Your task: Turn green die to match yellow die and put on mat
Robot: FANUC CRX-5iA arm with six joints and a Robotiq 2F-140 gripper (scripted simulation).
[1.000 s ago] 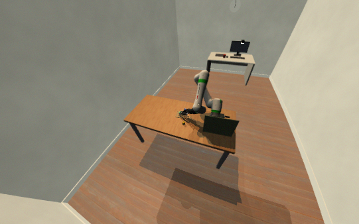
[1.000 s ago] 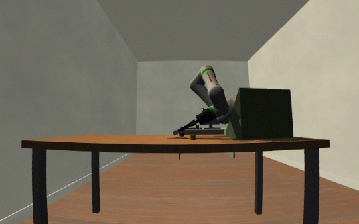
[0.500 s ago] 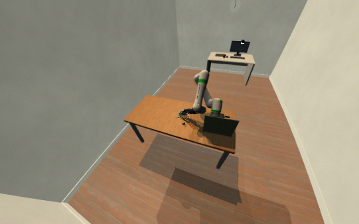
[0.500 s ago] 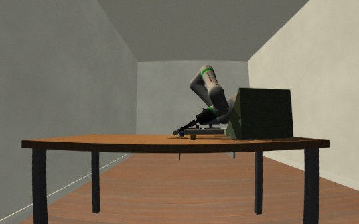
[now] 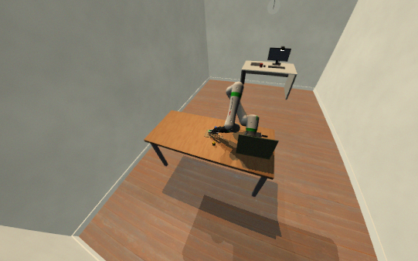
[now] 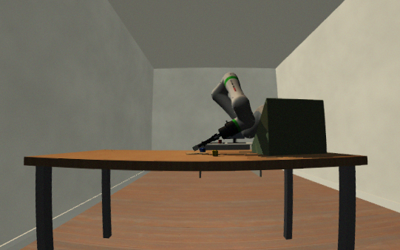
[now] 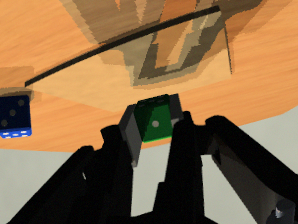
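The pale mat is 1 cm ahead of my hand and 4 cm below it. Round my hand: blue die: 4 cm behind, 11 cm to the right, 3 cm below; then yellow die: 8 cm behind, 17 cm to the left, 3 cm below; then green die: 2 cm ahead, 1 cm below.
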